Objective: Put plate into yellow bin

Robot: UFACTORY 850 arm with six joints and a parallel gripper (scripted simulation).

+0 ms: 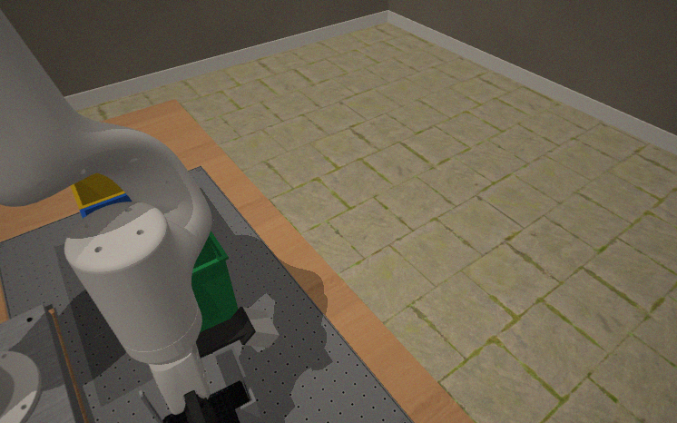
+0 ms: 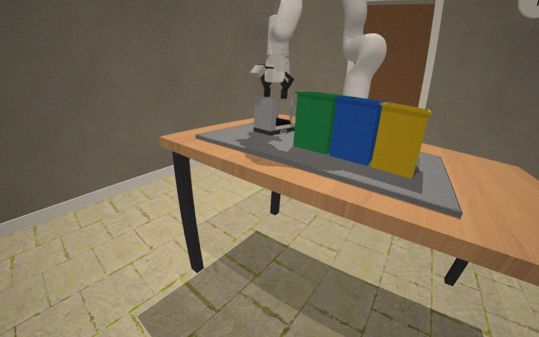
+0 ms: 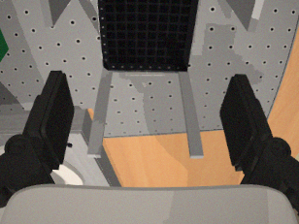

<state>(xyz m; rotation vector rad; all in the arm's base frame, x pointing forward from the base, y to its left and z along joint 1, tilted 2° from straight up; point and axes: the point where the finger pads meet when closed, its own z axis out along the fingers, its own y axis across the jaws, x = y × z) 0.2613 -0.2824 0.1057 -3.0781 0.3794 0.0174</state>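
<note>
Right now my hand is 110 mm above the black 96-well plate. The rest, counted from my hand: green bin: 230 mm to the left, 80 mm ahead, 60 mm below; white plate: 120 mm below; blue bin: 360 mm to the left, 90 mm ahead, 60 mm below.
</note>
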